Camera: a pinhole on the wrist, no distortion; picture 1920 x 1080 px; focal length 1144.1 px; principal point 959.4 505.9 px. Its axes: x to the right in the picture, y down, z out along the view. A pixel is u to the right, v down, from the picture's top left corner.
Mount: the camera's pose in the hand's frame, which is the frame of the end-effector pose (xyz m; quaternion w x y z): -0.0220 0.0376 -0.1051 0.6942 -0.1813 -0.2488 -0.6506
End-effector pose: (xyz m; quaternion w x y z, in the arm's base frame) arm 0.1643 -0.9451 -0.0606 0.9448 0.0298 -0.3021 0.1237
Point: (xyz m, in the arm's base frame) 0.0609 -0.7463 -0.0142
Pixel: 752.6 686.9
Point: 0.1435 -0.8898 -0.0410
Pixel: 1548.8 915.4
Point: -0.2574 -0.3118 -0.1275
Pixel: 90.9 238.8
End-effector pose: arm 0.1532 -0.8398 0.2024 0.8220 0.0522 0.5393 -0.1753
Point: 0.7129 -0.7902 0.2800
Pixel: 1349.5 893.7
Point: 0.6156 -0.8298 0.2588
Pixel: 1451.9 934.9
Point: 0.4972 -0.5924 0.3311
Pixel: 918.7 564.9
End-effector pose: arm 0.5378 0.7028 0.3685 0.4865 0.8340 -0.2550 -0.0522
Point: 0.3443 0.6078 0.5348
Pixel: 592.4 315.8
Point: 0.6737 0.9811 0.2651
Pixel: behind the camera
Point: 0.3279 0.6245 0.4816
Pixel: 798.9 161.1
